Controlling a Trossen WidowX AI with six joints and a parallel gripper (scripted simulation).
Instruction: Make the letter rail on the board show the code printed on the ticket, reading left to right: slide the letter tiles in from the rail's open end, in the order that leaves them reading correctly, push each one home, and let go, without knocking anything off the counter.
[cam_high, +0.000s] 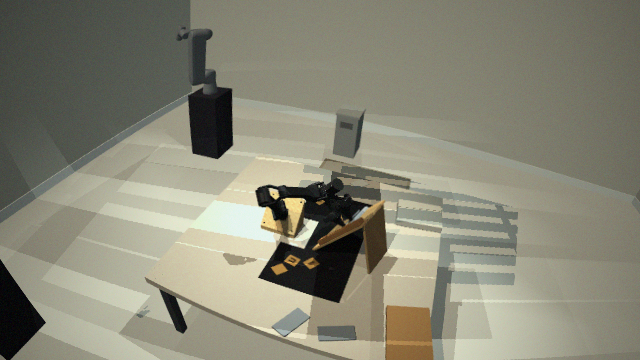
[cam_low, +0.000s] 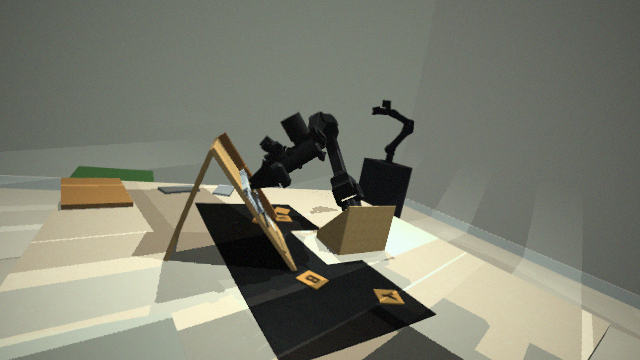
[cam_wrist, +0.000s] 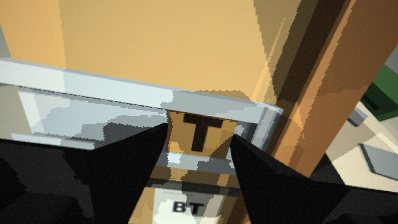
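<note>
Right now my gripper tip is right at the letter tile marked t. Also, from my gripper tip: black mat 17 cm below, 15 cm behind, 5 cm to the left; white ticket 8 cm below, 6 cm behind, 1 cm to the left; pale grey box 41 cm to the left, 36 cm ahead, 15 cm below.
</note>
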